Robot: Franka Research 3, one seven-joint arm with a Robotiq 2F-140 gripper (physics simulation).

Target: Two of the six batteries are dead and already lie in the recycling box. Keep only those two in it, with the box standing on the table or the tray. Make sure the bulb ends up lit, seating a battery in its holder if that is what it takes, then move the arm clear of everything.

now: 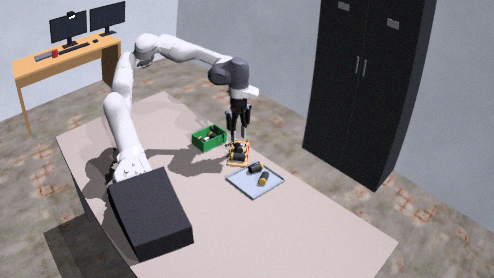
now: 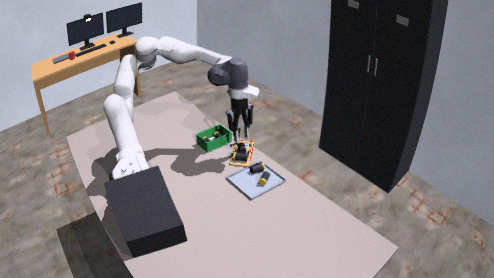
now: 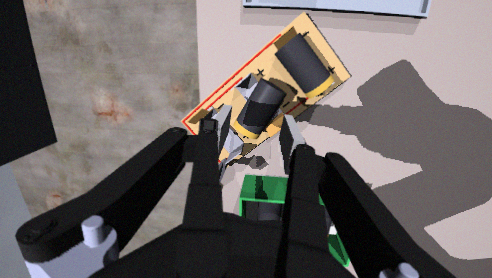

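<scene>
A tan board (image 1: 237, 164) (image 2: 241, 163) (image 3: 305, 22) with red lines lies on the table. One black battery with a yellow end (image 1: 237, 156) (image 2: 240, 157) (image 3: 304, 64) lies in its outer slot. Another battery (image 3: 261, 106) lies askew to it near grey metal clips; whether it is fully seated is unclear. My gripper (image 1: 239, 138) (image 2: 242, 139) (image 3: 255, 123) is partly open over this battery, a finger on each side, gripping nothing. The green recycling box (image 1: 212, 145) (image 2: 216, 144) (image 3: 262, 187) stands on the table with batteries inside, partly hidden. I cannot make out a lit bulb.
A grey-blue tray (image 1: 254, 192) (image 2: 254, 192) with two batteries (image 1: 264, 178) (image 2: 257, 168) lies beside the board. A large black block (image 1: 150, 205) (image 2: 145, 202) stands near the arm's base. The board and box are near the table's far edge. A black cabinet (image 1: 370, 75) stands beyond.
</scene>
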